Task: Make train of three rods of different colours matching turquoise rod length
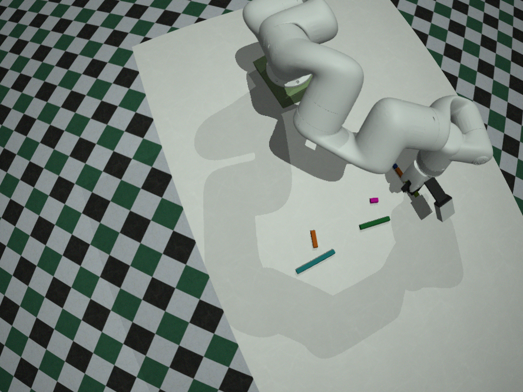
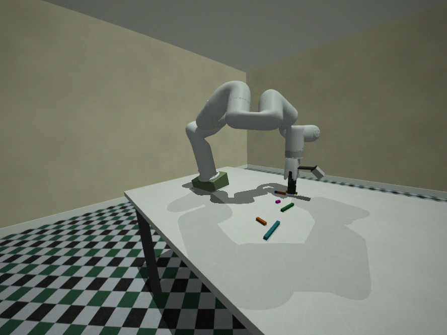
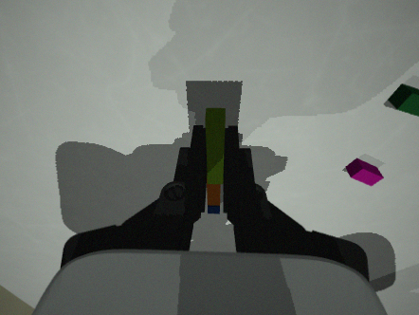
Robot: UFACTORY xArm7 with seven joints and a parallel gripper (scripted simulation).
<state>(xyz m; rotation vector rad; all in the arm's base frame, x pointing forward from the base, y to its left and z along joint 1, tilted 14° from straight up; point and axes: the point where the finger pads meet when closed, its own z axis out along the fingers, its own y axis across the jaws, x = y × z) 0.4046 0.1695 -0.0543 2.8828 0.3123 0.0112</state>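
My hand is 20 mm above the lime rod. The rest, counted from my hand: magenta rod (10 mm behind, 110 mm to the right, 30 mm below); green rod (50 mm ahead, 130 mm to the right, 30 mm below); blue rod (70 mm behind, 10 mm to the right, 30 mm below).
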